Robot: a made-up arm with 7 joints. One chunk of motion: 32 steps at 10 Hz.
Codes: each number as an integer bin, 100 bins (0 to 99) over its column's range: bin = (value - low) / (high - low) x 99, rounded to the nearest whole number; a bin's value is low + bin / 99 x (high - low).
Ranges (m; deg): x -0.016..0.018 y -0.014..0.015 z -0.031..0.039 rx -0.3..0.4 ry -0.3..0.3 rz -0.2..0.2
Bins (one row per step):
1: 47 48 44 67 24 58
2: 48 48 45 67 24 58
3: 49 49 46 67 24 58
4: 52 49 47 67 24 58
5: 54 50 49 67 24 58
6: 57 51 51 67 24 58
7: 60 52 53 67 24 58
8: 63 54 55 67 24 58
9: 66 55 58 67 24 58
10: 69 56 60 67 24 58
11: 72 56 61 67 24 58
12: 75 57 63 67 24 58
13: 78 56 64 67 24 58
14: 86 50 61 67 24 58
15: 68 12 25 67 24 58
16: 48 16 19 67 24 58
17: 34 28 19 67 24 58
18: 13 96 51 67 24 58
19: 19 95 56 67 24 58
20: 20 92 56 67 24 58
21: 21 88 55 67 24 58
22: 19 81 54 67 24 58
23: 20 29 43 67 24 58
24: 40 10 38 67 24 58
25: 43 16 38 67 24 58
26: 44 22 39 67 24 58
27: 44 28 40 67 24 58
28: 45 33 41 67 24 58
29: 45 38 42 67 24 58
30: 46 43 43 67 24 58
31: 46 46 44 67 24 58
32: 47 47 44 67 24 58
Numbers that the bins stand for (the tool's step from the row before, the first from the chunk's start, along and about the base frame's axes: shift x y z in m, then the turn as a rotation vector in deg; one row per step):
1: 0.00014 0.00006 0.00011 0.174 -0.155 0.034
2: 0.00048 0.00006 0.00082 0.174 -0.155 0.034
3: 0.00083 0.00035 0.00153 0.174 -0.155 0.034
4: 0.00186 0.00035 0.00223 0.174 -0.155 0.034
5: 0.00255 0.00065 0.00365 0.174 -0.155 0.034
6: 0.00358 0.00094 0.00506 0.174 -0.155 0.034
7: 0.00461 0.00123 0.00647 0.174 -0.155 0.034
8: 0.00564 0.00182 0.00789 0.174 -0.155 0.034
9: 0.00667 0.00211 0.01001 0.174 -0.155 0.034
10: 0.00770 0.00240 0.01142 0.174 -0.155 0.034
11: 0.00873 0.00240 0.01213 0.174 -0.155 0.034
12: 0.00976 0.00270 0.01355 0.174 -0.155 0.034
13: 0.01079 0.00240 0.01425 0.174 -0.155 0.034
14: 0.01354 0.00065 0.01213 0.174 -0.155 0.034
15: 0.00735 -0.01048 -0.01332 0.174 -0.155 0.034
16: 0.00048 -0.00931 -0.01757 0.174 -0.155 0.034
17: -0.00432 -0.00580 -0.01757 0.174 -0.155 0.034
18: -0.01154 0.01412 0.00506 0.174 -0.155 0.034
19: -0.00947 0.01383 0.00860 0.174 -0.155 0.034
20: -0.00913 0.01295 0.00860 0.174 -0.155 0.034
21: -0.00879 0.01178 0.00789 0.174 -0.155 0.034
22: -0.00947 0.00973 0.00718 0.174 -0.155 0.034
23: -0.00913 -0.00551 -0.00060 0.174 -0.155 0.034
24: -0.00226 -0.01107 -0.00413 0.174 -0.155 0.034
25: -0.00123 -0.00931 -0.00413 0.174 -0.155 0.034
26: -0.00089 -0.00756 -0.00342 0.174 -0.155 0.034
27: -0.00089 -0.00580 -0.00272 0.174 -0.155 0.034
28: -0.00055 -0.00433 -0.00201 0.174 -0.155 0.034
29: -0.00055 -0.00287 -0.00130 0.174 -0.155 0.034
30: -0.00020 -0.00140 -0.00060 0.174 -0.155 0.034
31: -0.00020 -0.00053 0.00011 0.174 -0.155 0.034
32: 0.00014 -0.00023 0.00011 0.174 -0.155 0.034

